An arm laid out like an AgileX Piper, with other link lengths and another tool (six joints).
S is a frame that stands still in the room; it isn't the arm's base.
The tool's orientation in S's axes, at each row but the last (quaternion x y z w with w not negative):
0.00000 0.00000 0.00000 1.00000
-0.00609 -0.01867 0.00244 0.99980
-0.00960 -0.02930 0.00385 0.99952
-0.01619 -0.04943 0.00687 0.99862
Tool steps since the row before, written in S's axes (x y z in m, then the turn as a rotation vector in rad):
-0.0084 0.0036 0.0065 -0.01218 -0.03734 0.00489
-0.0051 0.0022 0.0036 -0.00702 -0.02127 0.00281
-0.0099 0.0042 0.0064 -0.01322 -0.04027 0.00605
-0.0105 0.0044 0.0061 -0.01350 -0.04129 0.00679
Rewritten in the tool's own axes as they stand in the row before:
-0.0084 0.0036 0.0065 -0.01218 -0.03734 0.00489
-0.0050 0.0022 0.0038 -0.00702 -0.02127 0.00281
-0.0095 0.0041 0.0070 -0.01318 -0.04028 0.00605
-0.0098 0.0043 0.0072 -0.01340 -0.04132 0.00678

